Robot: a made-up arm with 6 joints.
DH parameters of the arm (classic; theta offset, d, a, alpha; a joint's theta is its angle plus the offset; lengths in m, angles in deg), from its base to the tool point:
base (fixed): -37.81 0 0.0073 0
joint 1: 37.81 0.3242 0.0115 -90
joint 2: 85.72 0 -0.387 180
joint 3: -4.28 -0.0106 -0.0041 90
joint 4: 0 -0.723 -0.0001 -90
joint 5: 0 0.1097 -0.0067 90
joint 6: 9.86 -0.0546 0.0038 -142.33
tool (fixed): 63.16 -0.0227 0 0
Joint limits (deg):
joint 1: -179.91..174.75
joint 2: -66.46..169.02
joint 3: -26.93..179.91
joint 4: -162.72..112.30
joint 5: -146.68..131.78
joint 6: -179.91..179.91
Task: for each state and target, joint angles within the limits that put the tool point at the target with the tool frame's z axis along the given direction. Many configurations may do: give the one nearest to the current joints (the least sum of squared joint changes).
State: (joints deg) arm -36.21 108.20 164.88 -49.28 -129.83 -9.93
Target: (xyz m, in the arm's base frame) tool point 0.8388 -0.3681 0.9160 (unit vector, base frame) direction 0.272 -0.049 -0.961
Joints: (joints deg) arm -21.99 77.92 127.77 -49.63 -123.56 -23.78
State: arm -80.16 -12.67 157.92 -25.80 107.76 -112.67
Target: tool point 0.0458 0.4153 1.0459 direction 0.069 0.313 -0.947
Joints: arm -109.11 28.14 178.64 -26.85 131.78 -141.98
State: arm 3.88 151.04 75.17 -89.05 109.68 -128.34
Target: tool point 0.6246 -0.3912 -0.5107 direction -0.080 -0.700 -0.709
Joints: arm -33.64 138.79 95.60 -115.56 81.64 -100.10
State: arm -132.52 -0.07 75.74 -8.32 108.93 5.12
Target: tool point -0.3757 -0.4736 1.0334 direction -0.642 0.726 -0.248
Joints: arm -122.12 -2.08 29.44 -53.57 112.04 -3.20
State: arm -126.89 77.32 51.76 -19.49 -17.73 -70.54
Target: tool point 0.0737 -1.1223 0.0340 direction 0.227 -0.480 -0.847
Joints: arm -82.27 100.39 84.09 -31.64 -6.32 -79.21
